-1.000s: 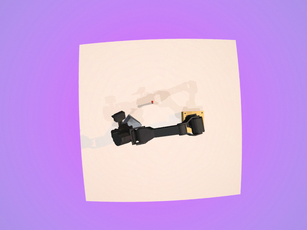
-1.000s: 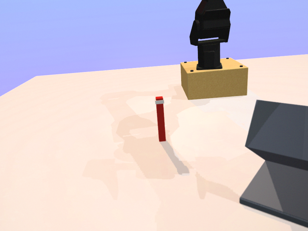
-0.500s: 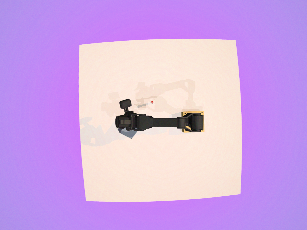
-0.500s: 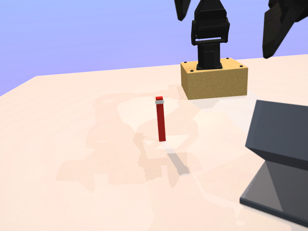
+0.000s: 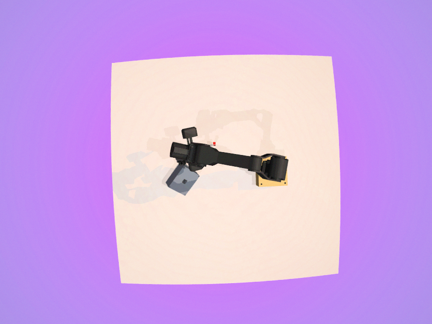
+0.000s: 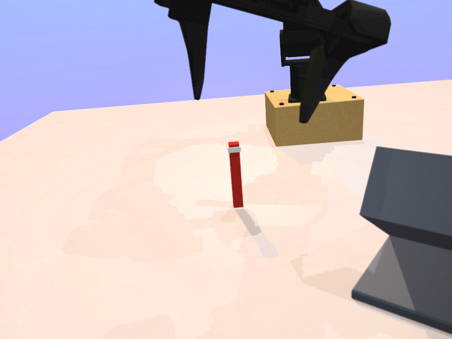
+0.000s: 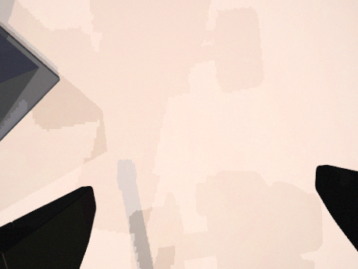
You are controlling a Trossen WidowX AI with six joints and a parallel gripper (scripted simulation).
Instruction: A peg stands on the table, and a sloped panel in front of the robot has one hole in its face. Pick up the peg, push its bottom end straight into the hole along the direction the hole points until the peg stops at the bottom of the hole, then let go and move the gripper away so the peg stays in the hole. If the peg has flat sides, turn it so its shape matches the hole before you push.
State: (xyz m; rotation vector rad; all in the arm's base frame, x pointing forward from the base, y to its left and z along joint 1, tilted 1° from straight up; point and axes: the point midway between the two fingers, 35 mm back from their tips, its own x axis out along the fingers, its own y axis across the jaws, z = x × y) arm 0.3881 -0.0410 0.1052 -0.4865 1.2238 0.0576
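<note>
Right now the red peg is 110 mm behind my gripper tip, 40 mm to the right of it and 80 mm below it. From my gripper tip the other things lie so: grey sloped panel: 20 mm ahead, 170 mm to the left, 80 mm below.
</note>
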